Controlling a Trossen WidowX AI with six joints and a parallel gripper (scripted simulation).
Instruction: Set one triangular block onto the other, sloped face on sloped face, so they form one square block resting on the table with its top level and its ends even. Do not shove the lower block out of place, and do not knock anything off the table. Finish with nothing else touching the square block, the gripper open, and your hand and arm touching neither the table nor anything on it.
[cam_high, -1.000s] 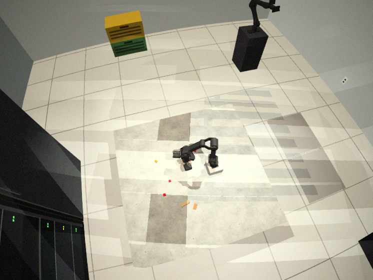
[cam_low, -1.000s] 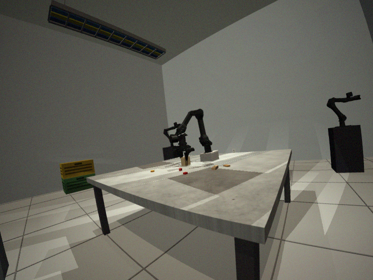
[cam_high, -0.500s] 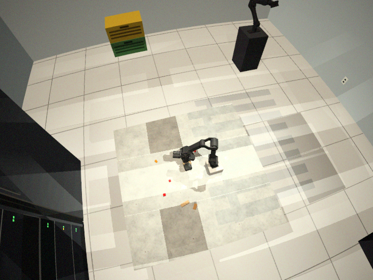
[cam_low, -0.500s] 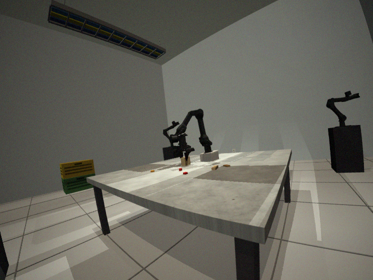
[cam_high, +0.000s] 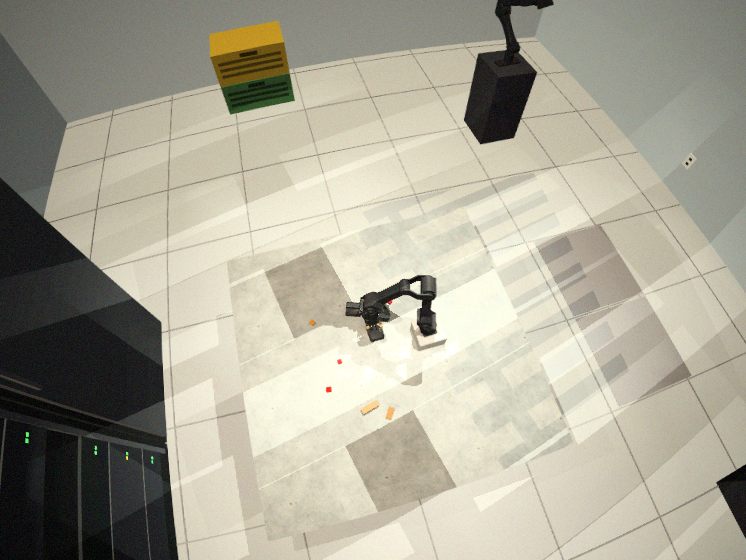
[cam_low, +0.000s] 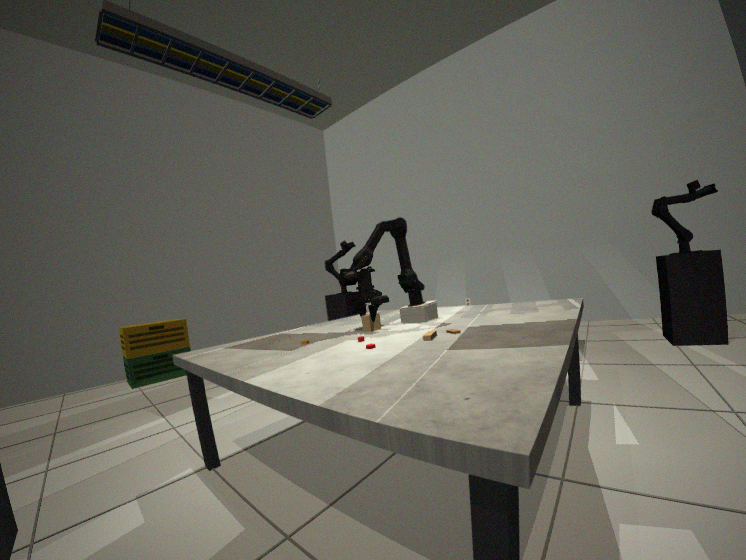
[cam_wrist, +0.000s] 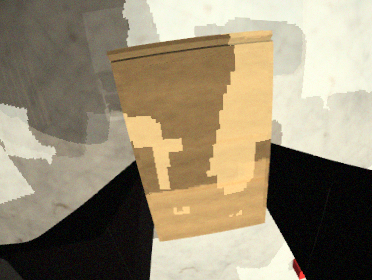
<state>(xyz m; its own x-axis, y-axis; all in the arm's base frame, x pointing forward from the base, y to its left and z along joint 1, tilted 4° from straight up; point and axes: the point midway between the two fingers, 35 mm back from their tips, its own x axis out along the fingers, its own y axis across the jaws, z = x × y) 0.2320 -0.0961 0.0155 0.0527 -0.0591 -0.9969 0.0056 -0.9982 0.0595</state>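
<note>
Right now my gripper tip is 1 cm below the triangular block. The rest, counted from my gripper tip: flat tan slab: 33 cm to the left, 11 cm ahead, 3 cm below; then orange cube: 25 cm ahead, 12 cm to the right, 3 cm below.
</note>
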